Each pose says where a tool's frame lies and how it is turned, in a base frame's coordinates. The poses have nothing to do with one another.
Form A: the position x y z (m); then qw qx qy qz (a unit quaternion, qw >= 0).
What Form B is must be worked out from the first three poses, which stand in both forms.
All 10 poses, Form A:
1: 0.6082 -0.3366 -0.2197 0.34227 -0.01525 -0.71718 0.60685
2: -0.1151 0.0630 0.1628 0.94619 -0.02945 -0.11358 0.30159
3: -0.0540 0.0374 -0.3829 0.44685 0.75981 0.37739 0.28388
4: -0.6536 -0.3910 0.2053 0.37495 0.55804 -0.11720 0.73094
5: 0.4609 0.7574 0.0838 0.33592 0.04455 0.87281 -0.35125
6: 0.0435 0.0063 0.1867 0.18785 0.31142 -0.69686 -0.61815
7: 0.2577 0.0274 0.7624 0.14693 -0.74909 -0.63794 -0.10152
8: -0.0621 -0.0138 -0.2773 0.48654 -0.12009 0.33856 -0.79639
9: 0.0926 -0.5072 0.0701 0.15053 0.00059 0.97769 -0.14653
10: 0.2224 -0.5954 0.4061 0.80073 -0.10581 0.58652 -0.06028
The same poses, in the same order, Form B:
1: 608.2 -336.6 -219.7 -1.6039 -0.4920 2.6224
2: -115.1 63.0 162.8 -0.1271 -0.1985 0.6298
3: -54.0 37.4 -382.9 2.0280 -0.0943 0.9807
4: -653.6 -391.0 205.3 0.6152 -1.1283 1.7969
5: 460.9 757.4 83.8 -2.3061 0.6658 -2.9390
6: 43.5 6.3 186.7 1.7380 0.1235 -2.4055
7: 257.7 27.4 762.4 -3.0451 -0.3465 1.3940
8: -62.1 -13.8 -277.3 -0.7241 0.1386 -2.0973
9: 92.6 -507.2 70.1 -2.8373 0.2989 -3.0966
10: 222.4 -595.4 406.1 -0.6923 1.1851 -0.6267
